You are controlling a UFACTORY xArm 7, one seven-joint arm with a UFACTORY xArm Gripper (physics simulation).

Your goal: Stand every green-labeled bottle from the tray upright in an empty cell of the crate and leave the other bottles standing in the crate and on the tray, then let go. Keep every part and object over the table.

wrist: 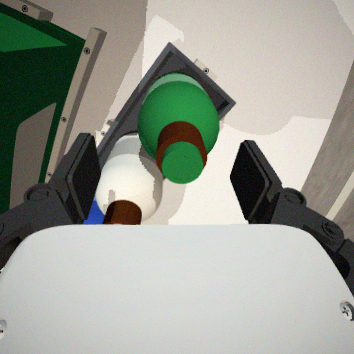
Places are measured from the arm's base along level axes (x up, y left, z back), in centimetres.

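Pixels of known places: gripper, fingertip midpoint: (167,155).
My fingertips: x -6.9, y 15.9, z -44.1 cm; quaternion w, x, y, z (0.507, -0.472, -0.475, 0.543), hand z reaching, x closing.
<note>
For each thing: its top centre in the pictures, then the offset to it from my fingertips. "*": a spot on its surface instead. Level surfaces: height alone.
- green-labeled bottle, top centre: (182,167) dx +0.2, dy +0.9, dz -0.7 cm
- dark grey tray, surface spot: (227,103) * dx -13.6, dy +7.1, dz -0.1 cm
- white-labeled bottle, top centre: (116,242) dx +0.2, dy -4.1, dz -8.4 cm
- blue-labeled bottle, top centre: (79,279) dx +0.2, dy -9.3, dz -15.3 cm
- green crate, surface spot: (30,82) * dx -4.6, dy -10.4, dz +3.5 cm
- light wooden strip with screws, surface spot: (75,102) * dx -13.7, dy -11.2, dz -0.5 cm
- pale table top, surface height: dx -15.8 cm
A green-labeled bottle (178,112) with a brown neck and green cap stands upright at the far end of the dark grey tray (227,103). A white-labeled bottle (131,182) stands beside it in the tray, its cap hidden by the gripper housing. A bit of a blue-labeled bottle (93,214) shows below left of the white one. My gripper (167,155) is open and empty; its fingers are spread on either side, with the green bottle's cap showing between them. Part of the green crate (30,82) shows at the upper left; its cells are mostly out of view.
A light wooden strip with screws (75,102) runs along the crate's near side. Small light brackets (205,70) sit at the tray's sides. The pale table top (280,65) spreads around the tray. A grey wood-grained surface (332,155) lies at the right edge.
</note>
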